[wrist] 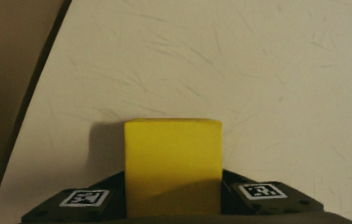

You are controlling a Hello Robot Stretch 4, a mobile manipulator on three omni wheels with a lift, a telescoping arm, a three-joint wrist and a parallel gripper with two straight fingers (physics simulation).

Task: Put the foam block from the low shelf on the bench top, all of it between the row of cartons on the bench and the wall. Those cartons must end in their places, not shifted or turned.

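Places are measured from the robot's base along level axes (x back, y right, z up), in centimetres.
Where they show: gripper, fingertip midpoint: point(172, 182).
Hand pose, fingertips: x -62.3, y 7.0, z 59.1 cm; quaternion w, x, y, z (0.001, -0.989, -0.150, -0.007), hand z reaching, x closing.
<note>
After its pixels a point has its place.
The yellow foam block point(173, 145) @(y 10.4, x -63.4, z 62.8 cm) stands in the lower middle of the wrist view, on the pale scratched surface of the shelf point(210, 65) @(y 16.8, x -61.9, z 58.3 cm). My gripper point(172, 182) @(y 7.0, x -62.3, z 59.1 cm) has one finger against the block's left side and the other against its right side, and is shut on it. The inner faces of both fingers are partly hidden by the block, and the block's near end is cut off by the bottom of the view. The bench top, the row of cartons and the wall behind them do not show in this view.
A dark shelf edge point(32, 92) @(y 10.1, x -78.2, z 53.1 cm) runs slanting down the left side of the view. A brown surface point(20, 45) @(y 14.1, x -77.9, z 57.4 cm) shows beyond it. A soft shadow point(105, 150) @(y 7.8, x -68.1, z 58.3 cm) lies on the shelf to the left of the block.
</note>
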